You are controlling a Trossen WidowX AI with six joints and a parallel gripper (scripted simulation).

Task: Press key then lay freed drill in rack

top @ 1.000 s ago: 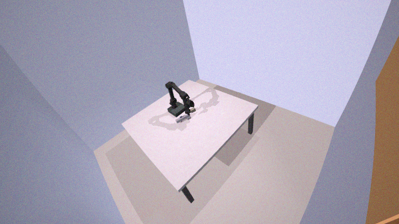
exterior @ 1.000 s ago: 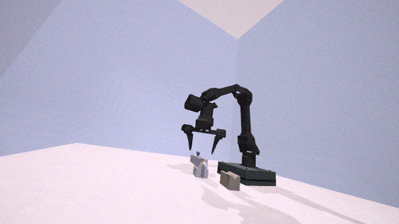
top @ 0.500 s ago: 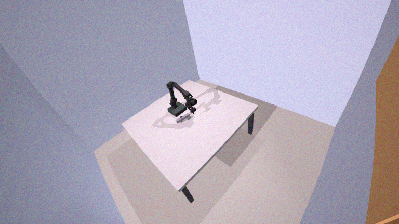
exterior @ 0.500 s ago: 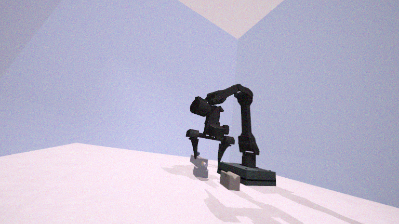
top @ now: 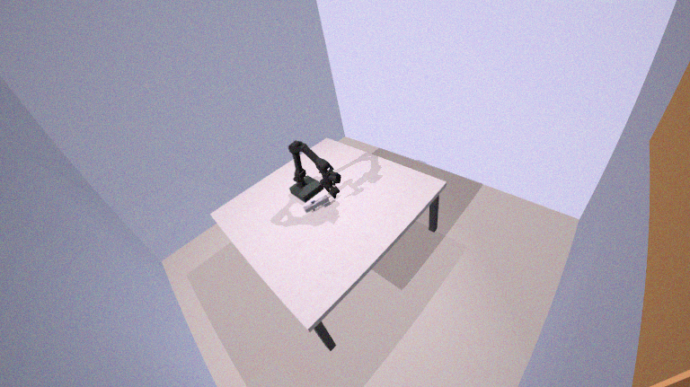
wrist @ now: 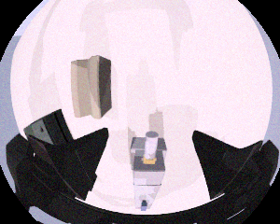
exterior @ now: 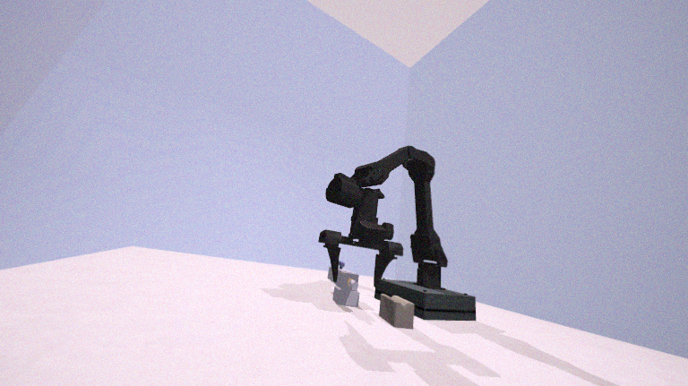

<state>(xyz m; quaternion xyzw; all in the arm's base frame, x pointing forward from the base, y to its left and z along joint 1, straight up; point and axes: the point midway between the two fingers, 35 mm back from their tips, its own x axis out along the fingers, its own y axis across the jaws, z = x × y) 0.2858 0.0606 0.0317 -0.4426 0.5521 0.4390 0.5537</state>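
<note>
Right now my gripper tip is 60 mm to the left of the drill and 10 mm past it. From my gripper tip the other things lie so: grey-brown notched block 60 mm to the left, 60 mm behind, 30 mm below; then pale grey block 120 mm to the right, 30 mm behind, 10 mm below.
</note>
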